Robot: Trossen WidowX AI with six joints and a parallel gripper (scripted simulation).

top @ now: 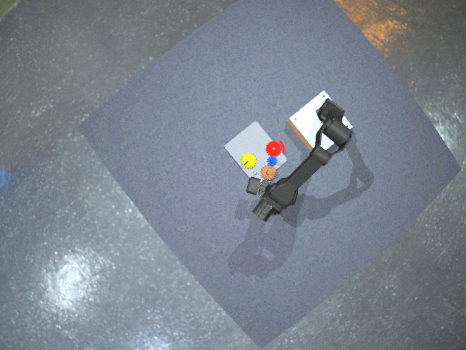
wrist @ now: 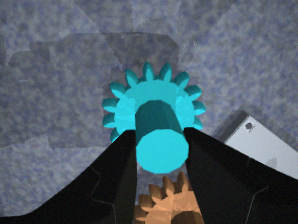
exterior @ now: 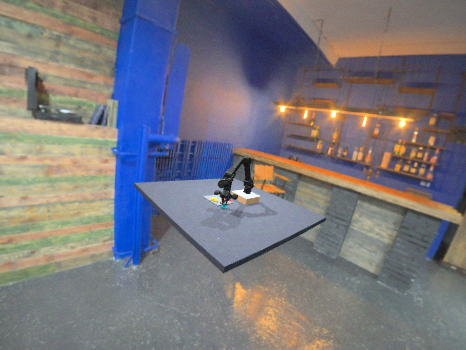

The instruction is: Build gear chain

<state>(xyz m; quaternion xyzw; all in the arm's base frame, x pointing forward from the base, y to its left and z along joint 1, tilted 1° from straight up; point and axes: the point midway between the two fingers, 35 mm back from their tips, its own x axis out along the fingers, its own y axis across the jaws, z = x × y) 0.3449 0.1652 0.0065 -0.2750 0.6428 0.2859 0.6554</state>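
Now: the orange gear 60 mm to the right of my gripper tip and 30 mm behind it. Round my gripper tip: blue gear: 100 mm to the right, 70 mm behind; then cyan gear: 10 mm below; then red gear: 140 mm to the right, 100 mm behind, 10 mm below.
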